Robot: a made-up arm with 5 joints.
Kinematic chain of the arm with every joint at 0, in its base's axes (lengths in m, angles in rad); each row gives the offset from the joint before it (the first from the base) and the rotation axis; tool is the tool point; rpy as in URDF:
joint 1: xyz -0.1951 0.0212 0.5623 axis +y
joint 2: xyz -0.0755 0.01 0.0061 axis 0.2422 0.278 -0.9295
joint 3: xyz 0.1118 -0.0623 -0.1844 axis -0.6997 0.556 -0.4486
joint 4: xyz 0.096 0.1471 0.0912 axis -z
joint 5: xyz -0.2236 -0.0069 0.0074 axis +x
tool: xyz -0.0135 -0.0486 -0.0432 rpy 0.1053 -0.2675 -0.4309
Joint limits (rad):
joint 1: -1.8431..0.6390
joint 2: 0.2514..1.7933
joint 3: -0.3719..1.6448
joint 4: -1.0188..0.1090
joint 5: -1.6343..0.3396
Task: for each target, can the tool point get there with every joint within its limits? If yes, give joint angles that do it. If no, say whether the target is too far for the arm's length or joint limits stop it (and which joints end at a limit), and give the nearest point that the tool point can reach.
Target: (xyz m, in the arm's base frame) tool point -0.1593 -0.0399 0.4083
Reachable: yes | joints -0.9029 1.6465 1.0954 -0.6465 -0.6616
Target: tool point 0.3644 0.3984 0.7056
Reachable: no: joint limits stop it (at a limit: joint 2, joint 3, joint 4, joint 5) | nearest point 0.0771 0.1618 0.6320 | short by 0.379 m
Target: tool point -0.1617 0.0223 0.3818
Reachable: yes | joints 0.1253 1.5517 1.1744 0.0119 -0.9496
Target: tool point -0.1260 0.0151 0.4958
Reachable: yes | joints -1.0745 1.0816 0.8107 -0.3366 -0.7175
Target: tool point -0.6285 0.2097 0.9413
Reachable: no: joint limits stop it (at a limit: joint 1, joint 2, joint 3, joint 5) | nearest point -0.4316 0.0357 0.6531 | short by 0.390 m
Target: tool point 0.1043 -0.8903 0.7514
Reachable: no: too far | nearest point -0.0640 -0.1681 0.5788 | short by 0.761 m
